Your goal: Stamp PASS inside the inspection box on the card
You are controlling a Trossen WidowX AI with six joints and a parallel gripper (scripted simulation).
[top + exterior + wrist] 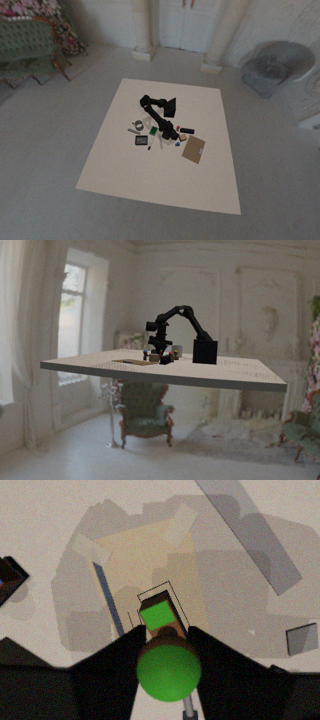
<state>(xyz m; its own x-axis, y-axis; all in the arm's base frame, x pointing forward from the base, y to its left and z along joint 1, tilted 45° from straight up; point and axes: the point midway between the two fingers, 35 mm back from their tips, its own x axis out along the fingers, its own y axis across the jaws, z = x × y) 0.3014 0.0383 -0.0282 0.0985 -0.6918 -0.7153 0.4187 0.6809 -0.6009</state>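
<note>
My gripper tip is now right at the green-knobbed stamp. The rest, counted from my gripper tip: cream card 1 cm ahead, 1 cm to the left, 3 cm below; then grey ruler 6 cm ahead, 6 cm to the right, 3 cm below; then yellow stamp 9 cm behind, 7 cm to the right, 1 cm below.
</note>
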